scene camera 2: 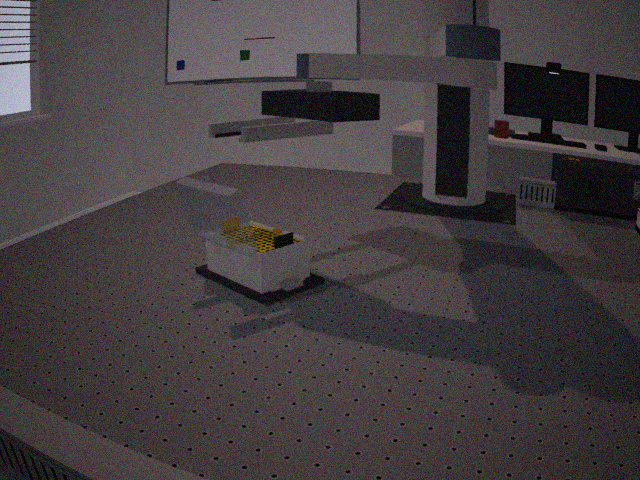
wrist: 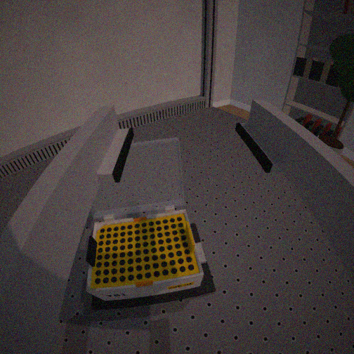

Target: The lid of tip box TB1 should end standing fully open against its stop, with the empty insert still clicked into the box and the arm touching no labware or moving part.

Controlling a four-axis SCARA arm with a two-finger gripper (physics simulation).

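Places are measured from the arm's base along level axes (x ahead, y left, z up), in millimetres.
Pixels of known places: gripper, fingertip midpoint: point(scene camera 2: 225, 132); arm's base, link origin: point(scene camera 2: 453, 206).
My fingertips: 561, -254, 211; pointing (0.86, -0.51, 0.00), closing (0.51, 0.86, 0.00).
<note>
For each thing: its top centre in the pictures, then the offset to it from my fingertips, as dx, dy, dz. "spot": a spot on its surface instead.
- Tip box TB1, top centre: point(scene camera 2: 255, 232) +13, +51, -133
- dark base plate, surface spot: point(scene camera 2: 264, 298) spot: +88, +99, -191
- transparent lid, surface spot: point(scene camera 2: 207, 187) spot: +93, +27, -56
- small black part, surface spot: point(scene camera 2: 283, 239) spot: +37, +103, -130
Tip box TB1 point(scene camera 2: 232, 266) point(wrist: 145, 291) sits on a dark base plate point(scene camera 2: 264, 298) point(wrist: 209, 285). Its yellow insert point(scene camera 2: 253, 237) point(wrist: 145, 250) lies level inside the rim, its holes empty; whether it is clicked in cannot be told. The transparent lid point(scene camera 2: 207, 187) point(wrist: 150, 172) is raised and leans back from the hinge side; contact with its stop cannot be made out. My gripper point(scene camera 2: 225, 132) point(wrist: 184, 115) is shut at its narrowest setting, with a wide gap between the pads and nothing held. In the scene view it hangs above the box, apart from the lid.
The arm's column point(scene camera 2: 453, 144) stands on a dark plate at the back right. A desk with monitors point(scene camera 2: 546, 93) is behind it. A small black part point(scene camera 2: 283, 239) point(wrist: 91, 250) stands at one side of the box. A shelf and a plant are at the wrist view's right.
</note>
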